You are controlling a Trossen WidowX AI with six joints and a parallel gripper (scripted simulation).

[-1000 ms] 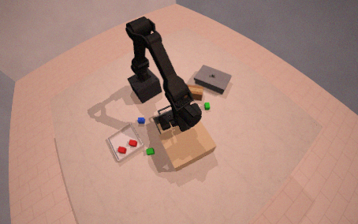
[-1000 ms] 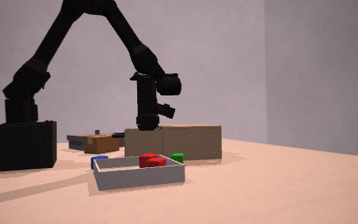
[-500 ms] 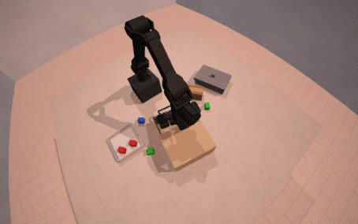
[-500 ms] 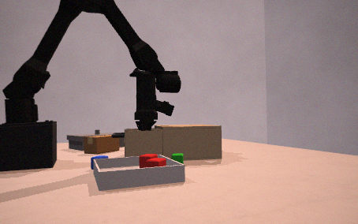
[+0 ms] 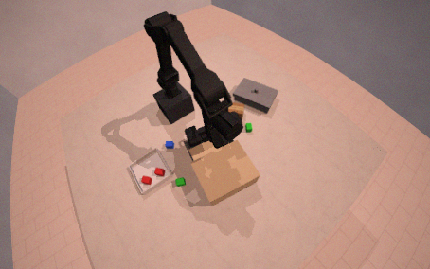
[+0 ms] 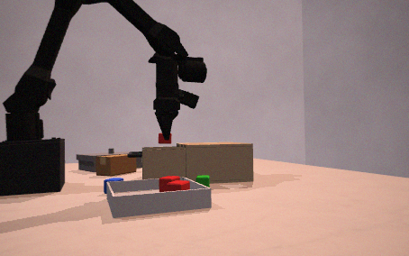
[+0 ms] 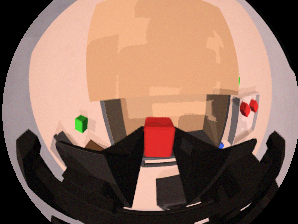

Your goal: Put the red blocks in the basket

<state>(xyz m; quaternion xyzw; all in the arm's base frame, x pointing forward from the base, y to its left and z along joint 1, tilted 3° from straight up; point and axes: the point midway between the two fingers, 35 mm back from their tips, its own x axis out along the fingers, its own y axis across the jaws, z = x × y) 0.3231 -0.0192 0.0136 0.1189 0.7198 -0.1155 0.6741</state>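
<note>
Now: the grey basket 110 mm behind my hand, 260 mm to the right of it and 120 mm below it. From my hand the other things lie so: small brown box 100 mm behind, 180 mm to the left, 100 mm below; then tan drawer cabinet 70 mm ahead, 40 mm to the right, 90 mm below; then drawer 10 mm behind, 20 mm to the right, 90 mm below.
</note>
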